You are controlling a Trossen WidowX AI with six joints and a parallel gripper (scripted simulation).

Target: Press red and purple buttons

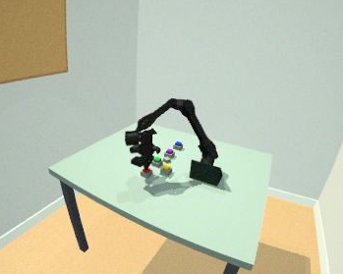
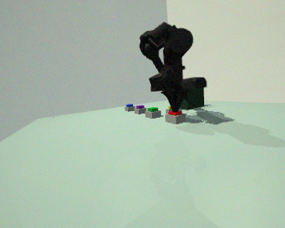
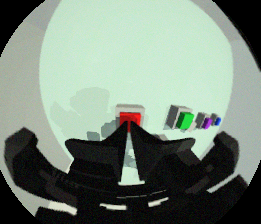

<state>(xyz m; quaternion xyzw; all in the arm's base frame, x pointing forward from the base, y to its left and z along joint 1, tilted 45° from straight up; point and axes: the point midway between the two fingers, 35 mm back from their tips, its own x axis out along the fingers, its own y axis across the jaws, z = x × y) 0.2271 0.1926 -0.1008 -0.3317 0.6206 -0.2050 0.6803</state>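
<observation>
The red button is 10 mm below my gripper tip. The rest, counted from my gripper tip: green button 120 mm to the right, 20 mm ahead; then yellow button 90 mm to the right, 60 mm behind; then purple button 240 mm to the right, 30 mm ahead.
</observation>
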